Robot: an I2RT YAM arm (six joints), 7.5 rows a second.
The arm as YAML. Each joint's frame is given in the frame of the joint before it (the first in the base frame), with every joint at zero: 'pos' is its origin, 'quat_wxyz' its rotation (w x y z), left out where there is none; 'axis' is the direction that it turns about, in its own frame. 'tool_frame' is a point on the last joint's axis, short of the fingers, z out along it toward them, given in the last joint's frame.
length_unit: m
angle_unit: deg
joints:
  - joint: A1
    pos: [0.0, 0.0, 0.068]
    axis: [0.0, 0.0, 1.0]
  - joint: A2
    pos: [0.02, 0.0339, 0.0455]
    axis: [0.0, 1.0, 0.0]
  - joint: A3
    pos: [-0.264, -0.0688, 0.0]
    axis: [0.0, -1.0, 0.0]
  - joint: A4
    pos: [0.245, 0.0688, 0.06]
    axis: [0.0, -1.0, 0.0]
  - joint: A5
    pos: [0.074, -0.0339, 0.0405]
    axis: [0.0, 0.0, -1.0]
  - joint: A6
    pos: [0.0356, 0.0, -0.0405]
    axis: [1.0, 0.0, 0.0]
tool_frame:
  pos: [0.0, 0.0, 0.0]
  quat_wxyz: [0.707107, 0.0, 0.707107, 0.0]
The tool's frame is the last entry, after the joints.
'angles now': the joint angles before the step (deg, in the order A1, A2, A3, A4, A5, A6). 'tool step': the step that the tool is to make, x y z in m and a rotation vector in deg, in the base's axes. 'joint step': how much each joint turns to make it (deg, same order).
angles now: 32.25 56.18 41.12 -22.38 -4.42 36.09
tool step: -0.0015 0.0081 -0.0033 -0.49 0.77 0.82
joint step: 2.22 1.15 0.04 0.26 1.09 0.87
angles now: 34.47 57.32 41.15 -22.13 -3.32 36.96
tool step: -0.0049 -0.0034 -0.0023 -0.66 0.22 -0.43
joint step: 0.11 -1.40 -0.93 -1.03 0.68 0.01
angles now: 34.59 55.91 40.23 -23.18 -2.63 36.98
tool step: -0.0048 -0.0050 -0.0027 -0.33 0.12 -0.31
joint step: -0.38 -1.72 -1.20 -0.81 0.07 -0.20
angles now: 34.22 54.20 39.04 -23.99 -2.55 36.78
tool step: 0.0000 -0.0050 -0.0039 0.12 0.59 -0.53
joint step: -1.35 -0.59 -0.97 -0.06 -0.90 -0.19
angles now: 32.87 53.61 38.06 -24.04 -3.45 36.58
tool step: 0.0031 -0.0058 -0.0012 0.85 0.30 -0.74
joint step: -2.18 -0.17 -0.41 0.41 -1.67 -0.24
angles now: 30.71 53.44 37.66 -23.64 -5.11 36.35
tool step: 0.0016 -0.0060 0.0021 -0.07 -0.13 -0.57
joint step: -1.90 -0.47 0.30 -0.78 -0.95 -0.95
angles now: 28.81 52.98 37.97 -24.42 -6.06 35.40
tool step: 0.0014 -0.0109 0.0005 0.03 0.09 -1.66
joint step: -3.26 -1.02 -0.21 -0.99 -1.27 -0.97
